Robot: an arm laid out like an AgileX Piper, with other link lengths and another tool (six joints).
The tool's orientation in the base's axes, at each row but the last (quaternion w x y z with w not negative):
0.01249, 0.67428, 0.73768, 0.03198
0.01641, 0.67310, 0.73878, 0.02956
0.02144, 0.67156, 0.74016, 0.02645
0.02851, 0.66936, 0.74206, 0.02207
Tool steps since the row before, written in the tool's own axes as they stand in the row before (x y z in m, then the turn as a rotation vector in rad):
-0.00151, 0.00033, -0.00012, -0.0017, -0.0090, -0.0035
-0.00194, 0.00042, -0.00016, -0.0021, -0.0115, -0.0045
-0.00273, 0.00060, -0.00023, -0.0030, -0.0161, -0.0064
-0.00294, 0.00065, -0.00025, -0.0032, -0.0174, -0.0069
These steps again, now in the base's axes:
0.00046, -0.00148, 0.00010, -0.0090, -0.0026, 0.0029
0.00059, -0.00190, 0.00016, -0.0115, -0.0032, 0.0037
0.00085, -0.00266, 0.00026, -0.0161, -0.0046, 0.0053
0.00093, -0.00286, 0.00033, -0.0174, -0.0049, 0.0057

